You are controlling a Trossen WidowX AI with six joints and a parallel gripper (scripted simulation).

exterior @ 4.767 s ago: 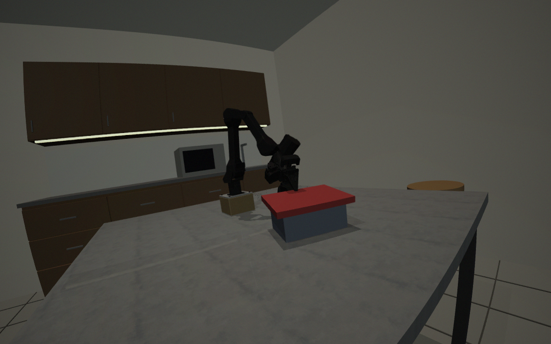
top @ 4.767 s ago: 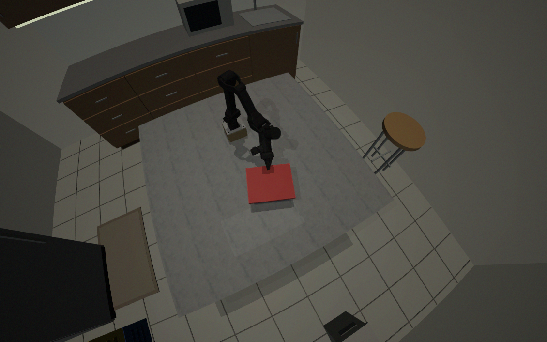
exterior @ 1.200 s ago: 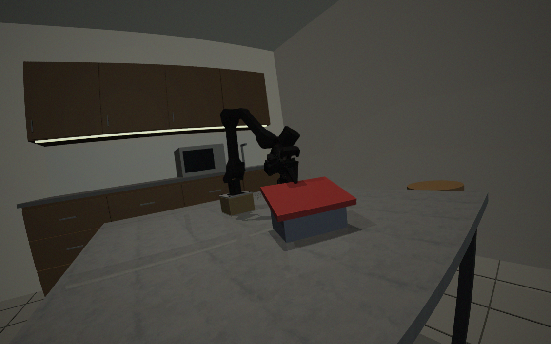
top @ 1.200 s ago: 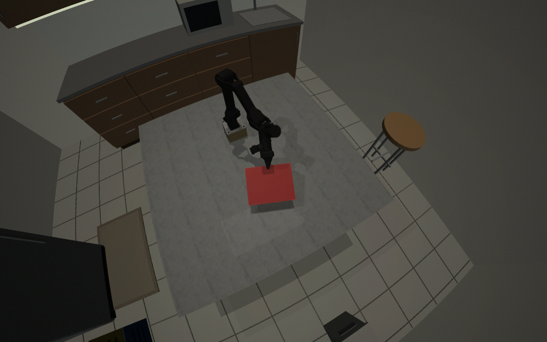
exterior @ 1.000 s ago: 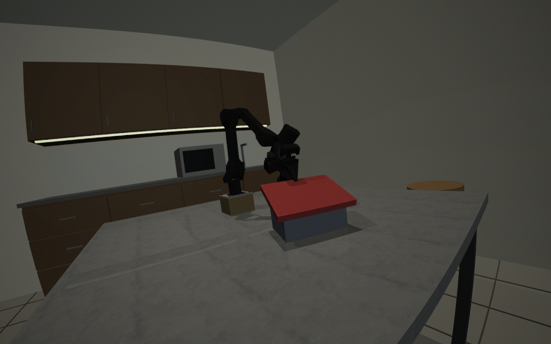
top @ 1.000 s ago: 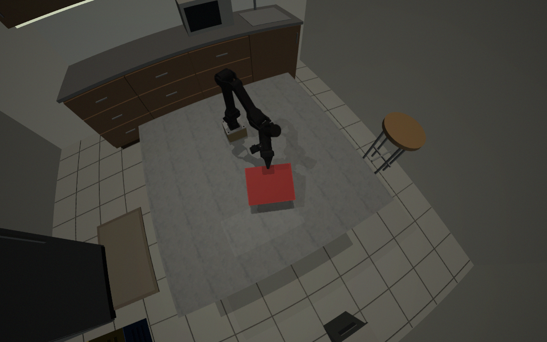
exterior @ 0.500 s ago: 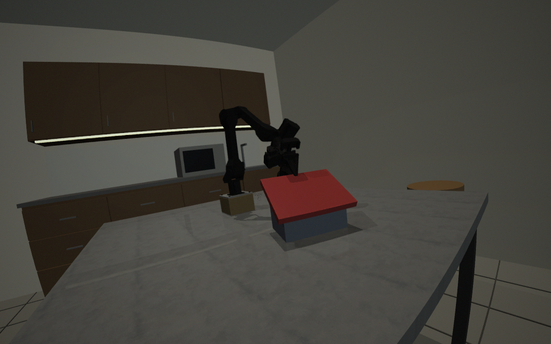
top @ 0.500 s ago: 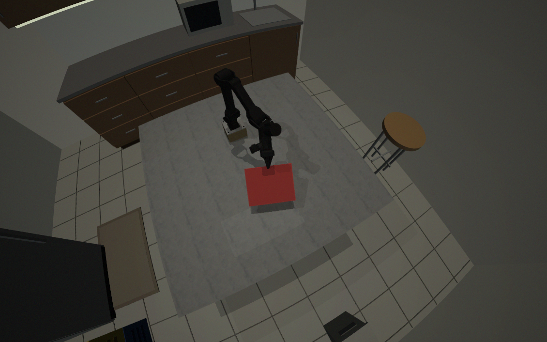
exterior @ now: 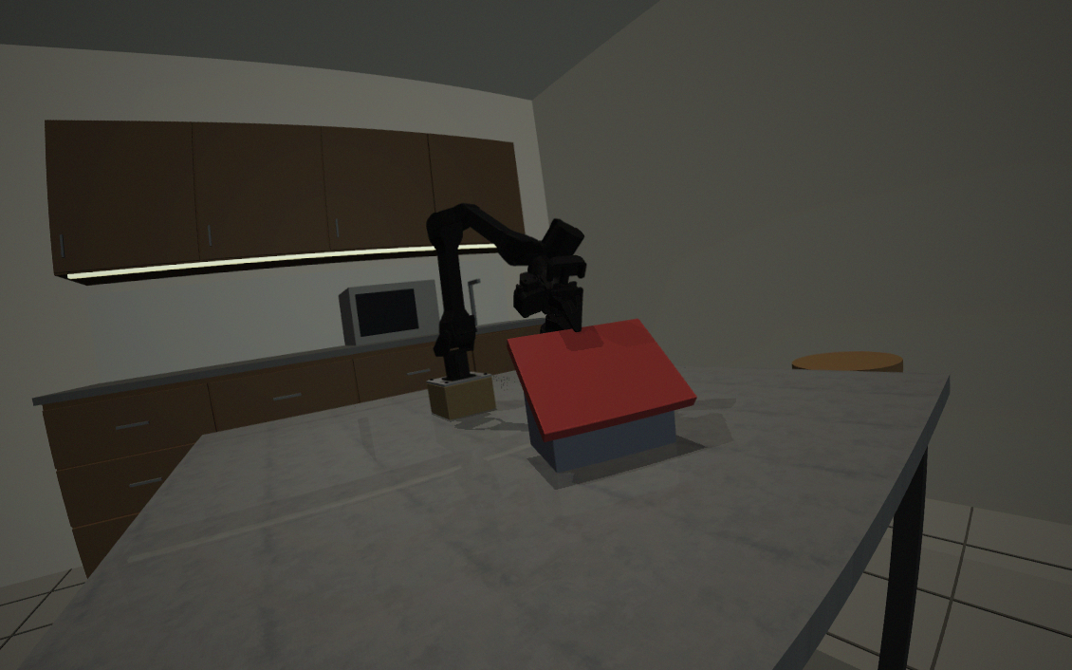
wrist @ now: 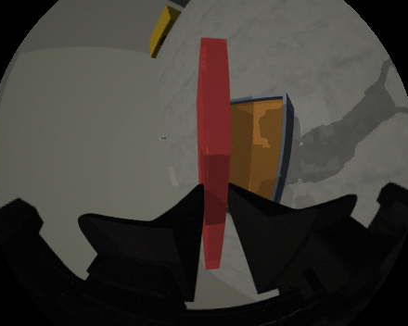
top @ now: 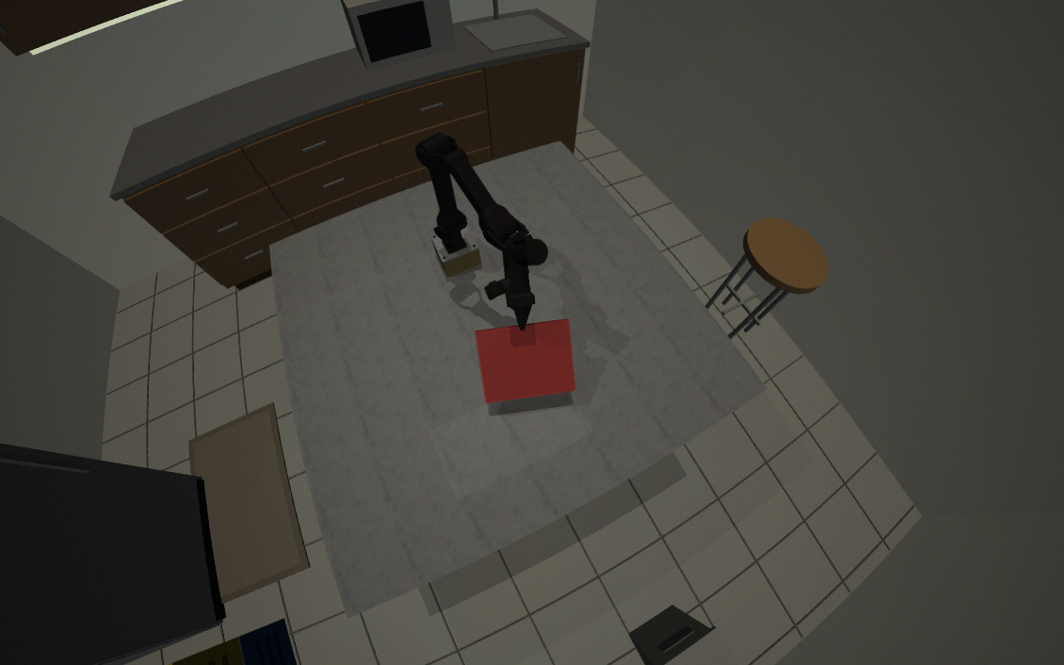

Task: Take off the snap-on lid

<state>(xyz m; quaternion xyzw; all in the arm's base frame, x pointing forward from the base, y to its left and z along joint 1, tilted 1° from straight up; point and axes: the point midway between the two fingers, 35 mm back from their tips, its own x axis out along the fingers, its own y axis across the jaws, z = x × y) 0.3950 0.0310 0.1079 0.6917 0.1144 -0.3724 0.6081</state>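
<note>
Now: gripper tip 6 cm short of the red lid, 2 cm to the left of it and 5 cm above it. From my gripper tip the other things lie so: storage box: 4 cm ahead, 1 cm to the right, 13 cm below.
</note>
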